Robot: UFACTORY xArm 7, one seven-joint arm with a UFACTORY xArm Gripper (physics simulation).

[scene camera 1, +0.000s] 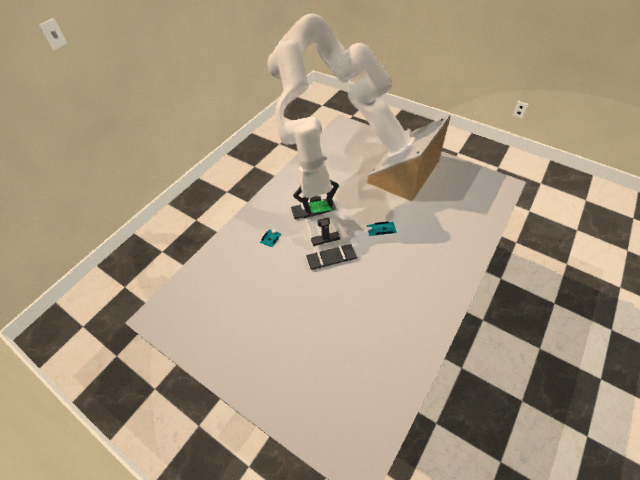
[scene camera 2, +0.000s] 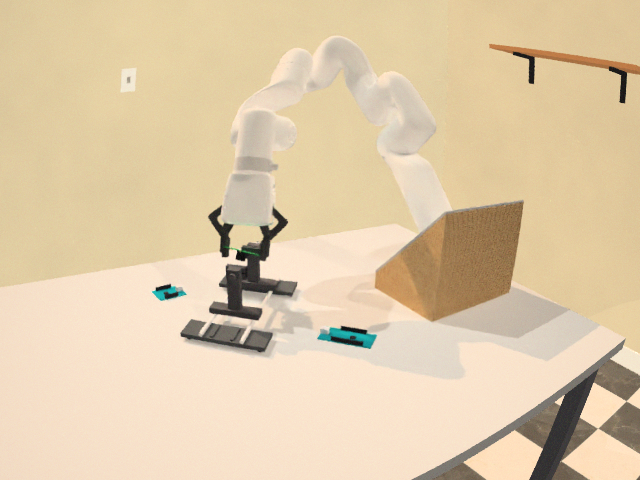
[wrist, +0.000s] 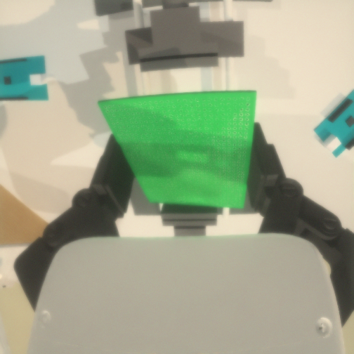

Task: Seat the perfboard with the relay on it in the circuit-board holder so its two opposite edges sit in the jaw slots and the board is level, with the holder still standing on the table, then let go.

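Where they show: gripper, fingertip midpoint: (scene camera 1: 319, 210) (scene camera 2: 243, 259); arm's base, link origin: (scene camera 1: 401, 148) (scene camera 2: 444, 239).
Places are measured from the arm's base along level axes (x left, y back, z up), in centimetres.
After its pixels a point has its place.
Observation:
The green perfboard (scene camera 1: 319, 206) @(x -12.6, y -43.0, z 0.7 cm) (scene camera 2: 250, 252) @(x -8.3, y -44.0, z 2.1 cm) (wrist: 190, 150) is between the fingers of my gripper (scene camera 1: 319, 208) @(x -12.4, y -43.4, z -0.8 cm) (scene camera 2: 244, 253) @(x -12.4, y -43.4, z -0.8 cm) (wrist: 185, 144), which is shut on its two sides. In scene camera 2 it slopes slightly down to the right, with a dark block, likely the relay (scene camera 2: 240, 255) @(x -13.8, y -43.4, z -0.5 cm), beneath. The black circuit-board holder (scene camera 1: 330, 256) @(x -2.8, y -52.9, z -10.3 cm) (scene camera 2: 234, 291) @(x -6.9, y -48.3, z -4.4 cm) (wrist: 185, 40) stands on the table. The board is higher than the holder's front jaw, and in the wrist view a gap shows between them. Its other edge overlaps the rear jaw in view; whether it is in that slot is hidden.
One teal board (scene camera 1: 270, 238) @(x -26.5, y -55.9, z -11.4 cm) (scene camera 2: 169, 292) @(x -26.9, y -55.3, z -11.7 cm) (wrist: 340, 122) lies to the left of the holder in the scene views. Another teal board (scene camera 1: 381, 228) @(x 7.0, y -31.9, z -11.7 cm) (scene camera 2: 347, 337) @(x 7.2, y -32.2, z -11.7 cm) (wrist: 22, 78) lies to its right. The arm's wooden wedge base (scene camera 1: 403, 180) @(x 6.8, y -13.6, z -2.8 cm) (scene camera 2: 465, 268) @(x 12.1, y -5.6, z -1.6 cm) (wrist: 17, 220) stands behind, to the right.

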